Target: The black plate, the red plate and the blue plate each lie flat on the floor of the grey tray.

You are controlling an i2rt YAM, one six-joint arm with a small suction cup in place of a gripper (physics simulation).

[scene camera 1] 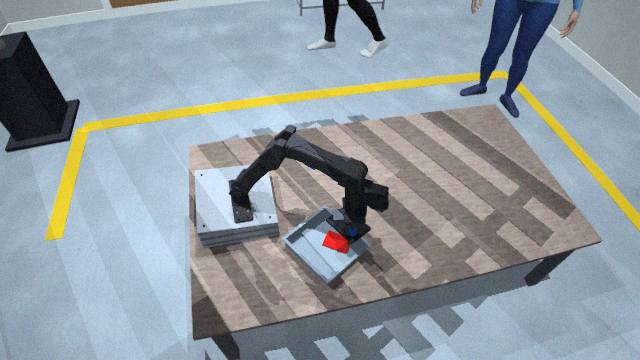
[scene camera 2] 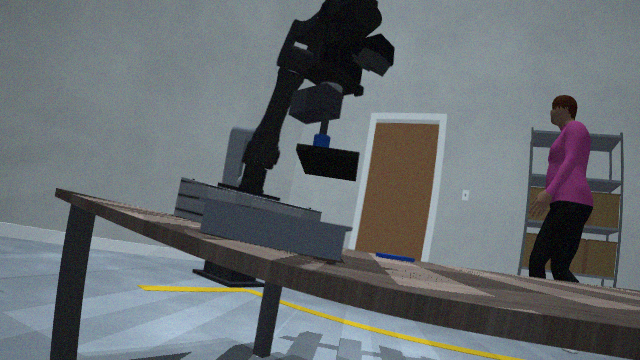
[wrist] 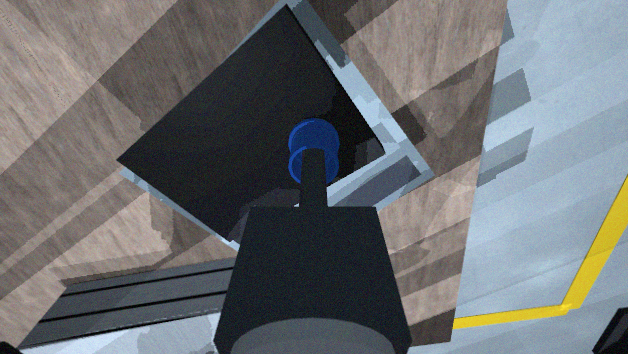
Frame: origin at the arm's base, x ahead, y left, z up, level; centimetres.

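Where they show: hand at its tool point: [scene camera 1: 352, 234] [scene camera 2: 318, 159] [wrist: 313, 133]; arm's base at its link origin: [scene camera 1: 240, 200] [scene camera 2: 249, 194].
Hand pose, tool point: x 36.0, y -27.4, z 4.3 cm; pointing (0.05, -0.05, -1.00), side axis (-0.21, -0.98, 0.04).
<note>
Each offset is from my tool point to the top centre of the thing. Level surfaces: height alone.
The black plate @[dx -0.2, dy +4.0, dz +1.4 cm] [scene camera 1: 361, 230] [scene camera 2: 330, 162] [wrist: 215, 125] hangs from my suction cup [scene camera 1: 352, 232] [scene camera 2: 321, 140] [wrist: 314, 145], which sits off-centre on its top. Scene camera 2 shows a clear gap between the plate and the grey tray @[dx -7.8, dy +4.7, dz -9.5 cm] [scene camera 1: 306, 256] [scene camera 2: 270, 230] [wrist: 367, 95] below it. The red plate @[dx -2.9, dy +5.7, dz -13.2 cm] [scene camera 1: 336, 241] lies in the tray, partly covered in scene camera 1; the black plate hides the tray's inside in the wrist view. The blue plate @[dx +0.0, dy +49.6, dz -13.5 cm] [scene camera 1: 310, 166] [scene camera 2: 395, 257] lies on the table behind the tray, mostly hidden by my arm in scene camera 1.
My arm stands on a grey base block [scene camera 1: 215, 200] on the wooden table @[dz -14.5 cm] [scene camera 1: 450, 165], left of the tray. A person in pink [scene camera 2: 570, 160] stands beyond the table. A person in blue trousers [scene camera 1: 517, 40] stands behind its far right corner.
</note>
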